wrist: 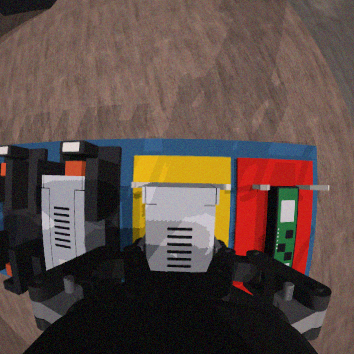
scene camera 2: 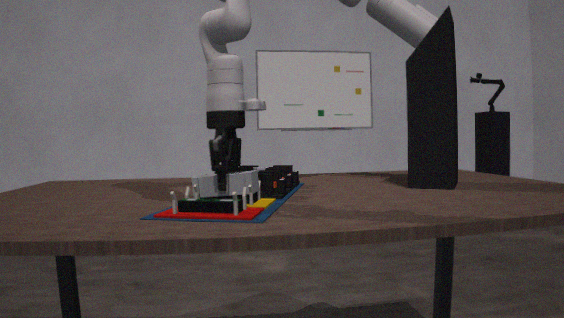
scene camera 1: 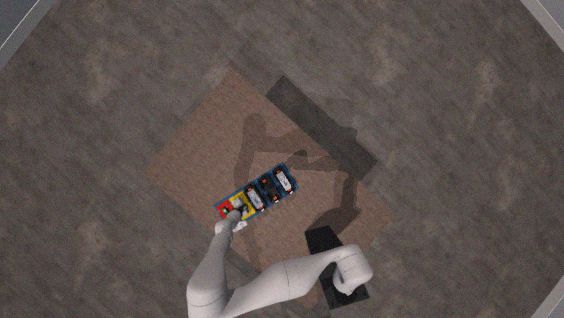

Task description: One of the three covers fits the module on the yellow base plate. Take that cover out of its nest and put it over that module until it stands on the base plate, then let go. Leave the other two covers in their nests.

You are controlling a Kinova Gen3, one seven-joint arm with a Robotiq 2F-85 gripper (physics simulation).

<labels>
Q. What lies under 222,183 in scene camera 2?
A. The gripper.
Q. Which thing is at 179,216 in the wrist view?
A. A cover.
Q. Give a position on a cover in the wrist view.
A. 65,233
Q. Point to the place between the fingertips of the gripper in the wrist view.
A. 179,243
</labels>
